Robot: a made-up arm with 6 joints.
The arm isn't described. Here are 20 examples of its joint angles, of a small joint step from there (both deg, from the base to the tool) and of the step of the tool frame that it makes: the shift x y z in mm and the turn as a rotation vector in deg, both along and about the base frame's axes.
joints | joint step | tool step
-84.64 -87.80 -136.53 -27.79 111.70 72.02 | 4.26 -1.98 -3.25 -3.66 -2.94 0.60 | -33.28 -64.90 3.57 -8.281 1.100 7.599
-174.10 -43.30 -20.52 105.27 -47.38 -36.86 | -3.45 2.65 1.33 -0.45 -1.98 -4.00 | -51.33 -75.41 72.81 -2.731 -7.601 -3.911
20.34 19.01 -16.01 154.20 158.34 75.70 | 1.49 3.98 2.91 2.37 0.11 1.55 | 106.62 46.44 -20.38 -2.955 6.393 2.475
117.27 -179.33 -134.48 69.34 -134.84 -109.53 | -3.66 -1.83 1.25 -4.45 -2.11 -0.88 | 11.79 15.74 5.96 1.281 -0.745 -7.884
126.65 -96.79 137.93 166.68 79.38 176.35 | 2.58 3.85 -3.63 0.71 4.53 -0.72 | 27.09 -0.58 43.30 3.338 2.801 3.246
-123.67 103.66 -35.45 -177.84 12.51 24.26 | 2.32 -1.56 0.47 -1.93 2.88 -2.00 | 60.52 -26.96 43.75 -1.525 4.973 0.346
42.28 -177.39 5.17 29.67 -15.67 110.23 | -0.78 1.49 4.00 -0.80 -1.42 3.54 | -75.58 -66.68 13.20 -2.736 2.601 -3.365
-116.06 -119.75 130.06 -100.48 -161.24 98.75 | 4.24 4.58 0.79 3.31 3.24 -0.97 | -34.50 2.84 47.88 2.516 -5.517 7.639
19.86 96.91 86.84 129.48 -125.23 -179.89 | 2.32 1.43 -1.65 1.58 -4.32 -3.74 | -8.30 34.78 -9.86 -3.244 3.938 -1.437
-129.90 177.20 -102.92 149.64 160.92 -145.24 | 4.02 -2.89 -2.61 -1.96 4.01 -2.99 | 19.52 -32.45 40.44 -7.670 5.423 5.564
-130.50 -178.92 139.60 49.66 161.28 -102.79 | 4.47 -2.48 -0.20 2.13 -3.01 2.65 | -17.86 5.89 -10.63 -4.556 0.484 6.092
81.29 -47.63 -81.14 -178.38 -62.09 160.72 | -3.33 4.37 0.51 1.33 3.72 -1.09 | -76.11 25.48 96.02 -1.136 0.043 -4.439
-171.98 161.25 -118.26 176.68 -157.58 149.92 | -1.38 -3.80 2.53 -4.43 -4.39 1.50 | -32.07 16.39 33.31 3.600 -2.615 -6.325
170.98 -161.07 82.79 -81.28 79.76 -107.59 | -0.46 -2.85 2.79 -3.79 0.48 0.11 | -36.39 -0.34 -24.13 -3.725 0.719 -0.744
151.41 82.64 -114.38 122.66 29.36 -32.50 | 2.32 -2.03 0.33 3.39 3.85 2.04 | 24.02 -31.04 2.09 6.660 -0.080 4.607
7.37 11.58 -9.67 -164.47 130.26 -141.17 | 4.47 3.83 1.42 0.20 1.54 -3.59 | 106.41 26.83 -8.96 2.423 4.971 6.777
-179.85 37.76 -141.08 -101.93 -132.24 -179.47 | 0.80 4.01 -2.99 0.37 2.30 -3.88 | -33.18 -3.84 -26.18 3.192 2.342 1.767
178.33 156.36 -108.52 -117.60 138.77 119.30 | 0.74 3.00 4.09 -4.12 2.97 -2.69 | -6.12 -19.31 -68.96 -0.701 -7.098 -3.224
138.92 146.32 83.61 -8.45 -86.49 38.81 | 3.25 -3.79 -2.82 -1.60 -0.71 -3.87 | -91.28 64.97 -14.84 5.987 5.346 7.182
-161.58 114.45 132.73 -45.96 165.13 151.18 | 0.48 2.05 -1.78 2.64 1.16 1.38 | 13.27 -1.36 -23.96 1.799 -0.296 0.953
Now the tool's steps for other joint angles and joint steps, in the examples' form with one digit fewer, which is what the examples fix.
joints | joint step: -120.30 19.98 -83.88 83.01 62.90 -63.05 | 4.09 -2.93 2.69 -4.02 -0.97 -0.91
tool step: -6.5 63.5 20.7 -3.11 -3.28 2.89
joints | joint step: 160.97 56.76 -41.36 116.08 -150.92 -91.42 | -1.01 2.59 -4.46 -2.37 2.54 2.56
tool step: 6.3 21.9 -20.8 4.06 2.92 -5.00
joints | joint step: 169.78 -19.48 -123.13 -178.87 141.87 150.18 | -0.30 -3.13 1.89 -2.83 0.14 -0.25
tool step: 27.1 -13.3 -20.9 -1.18 1.62 1.90
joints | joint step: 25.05 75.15 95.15 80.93 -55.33 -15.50 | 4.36 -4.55 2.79 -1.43 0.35 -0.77
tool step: -18.7 71.9 65.7 0.40 -1.01 6.24
